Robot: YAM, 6 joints.
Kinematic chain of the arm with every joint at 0, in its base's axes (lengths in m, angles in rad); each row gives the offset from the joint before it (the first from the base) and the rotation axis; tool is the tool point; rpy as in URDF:
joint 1: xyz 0 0 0.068 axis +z
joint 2: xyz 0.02 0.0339 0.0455 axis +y
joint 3: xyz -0.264 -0.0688 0 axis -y
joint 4: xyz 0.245 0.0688 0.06 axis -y
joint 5: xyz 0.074 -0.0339 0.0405 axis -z
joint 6: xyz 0.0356 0 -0.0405 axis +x
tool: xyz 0 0 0 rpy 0 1.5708 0
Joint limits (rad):
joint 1: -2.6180..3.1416
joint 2: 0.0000..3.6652
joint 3: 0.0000..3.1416
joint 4: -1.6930..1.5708
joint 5: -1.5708..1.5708
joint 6: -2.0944..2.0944
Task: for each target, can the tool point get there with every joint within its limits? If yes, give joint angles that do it. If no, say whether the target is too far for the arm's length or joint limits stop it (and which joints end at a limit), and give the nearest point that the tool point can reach.
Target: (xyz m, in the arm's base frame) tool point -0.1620 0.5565 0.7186
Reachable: no: too far | nearest point -0.1244 0.4272 0.5730 | short by 0.198 m
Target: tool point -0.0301 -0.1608 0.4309
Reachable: yes | joints -1.5472 0.8524 0.9137 0.4793 1.2553 -0.1972
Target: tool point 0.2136 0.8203 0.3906
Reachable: no: too far | nearest point 0.1546 0.5937 0.3122 | short by 0.247 m
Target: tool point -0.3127 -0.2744 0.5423
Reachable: yes | joints 0.6525 0.7100 2.7754 0.2625 0.9149 1.5421
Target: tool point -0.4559 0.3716 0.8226
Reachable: no: too far | nearest point -0.3188 0.2599 0.6019 | short by 0.283 m
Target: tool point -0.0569 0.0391 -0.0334
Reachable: yes | joints 2.3698 2.4162 0.2775 -0.1191 -0.3323 -1.1538
